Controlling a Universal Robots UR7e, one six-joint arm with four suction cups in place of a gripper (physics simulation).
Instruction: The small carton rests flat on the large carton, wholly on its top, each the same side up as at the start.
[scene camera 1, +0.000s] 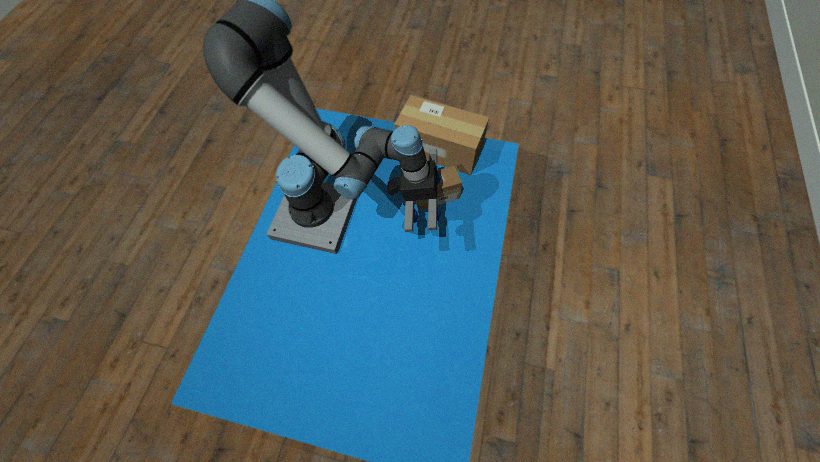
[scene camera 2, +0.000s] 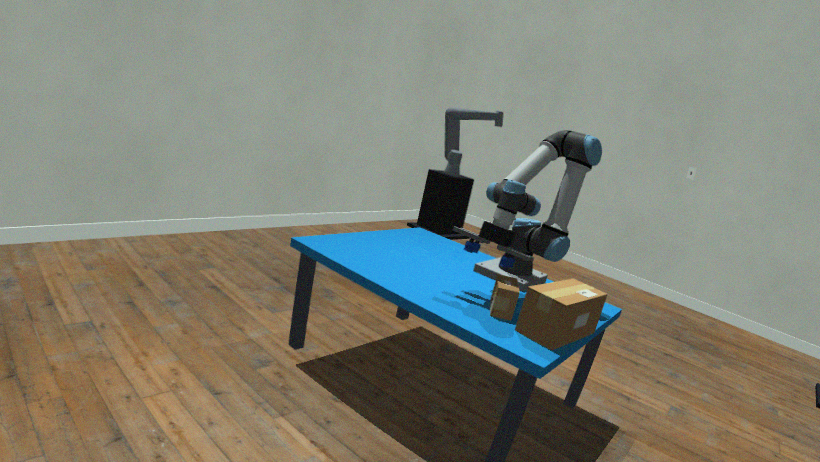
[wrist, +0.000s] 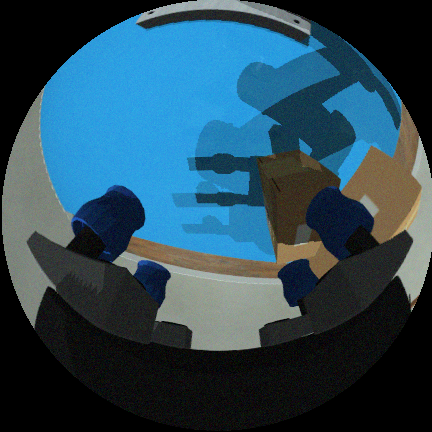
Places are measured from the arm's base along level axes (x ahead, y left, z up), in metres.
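Where they show: hand, its tool point: (scene camera 2: 488, 258) (wrist: 225, 250); arm's base, origin of its link: (scene camera 1: 311, 208) (scene camera 2: 515, 269).
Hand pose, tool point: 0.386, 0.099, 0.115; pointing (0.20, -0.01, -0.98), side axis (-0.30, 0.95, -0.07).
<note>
Things, the pixels of their top centre, and the offset from my tool point, as dx, dy, dz. Level surfaces: height alone.
- small carton, centre of its top: (wrist: 303, 234) (scene camera 1: 436, 180) (scene camera 2: 508, 282) +0.006, +0.111, -0.048
- large carton, centre of its top: (wrist: 379, 254) (scene camera 2: 570, 290) (scene camera 1: 441, 120) -0.046, +0.323, +0.002
- blue table, height of its surface: dz -0.152
The small carton (scene camera 1: 451, 180) (scene camera 2: 505, 301) (wrist: 295, 205) is brown and stands upright on the blue table, beside the large carton and apart from it. The large carton (scene camera 1: 459, 127) (scene camera 2: 557, 317) (wrist: 385, 187) has pale tape and a white label on top, and stands at the table's end. My gripper (scene camera 1: 420, 198) (scene camera 2: 489, 253) (wrist: 216, 235) has blue suction cups and holds nothing. It hangs above the table, partly over the small carton. In scene camera 1 it hides part of the small carton, and in the wrist view two cups cover parts of the cartons.
The blue table (scene camera 1: 344, 344) (scene camera 2: 378, 264) (wrist: 125, 100) bears the arm's grey base plate (scene camera 1: 298, 235) (scene camera 2: 487, 270) (wrist: 225, 16). A black panel (scene camera 2: 445, 200) with a grey bent post (scene camera 2: 452, 134) stands behind the table in scene camera 2. The large carton is close to the table's edge.
</note>
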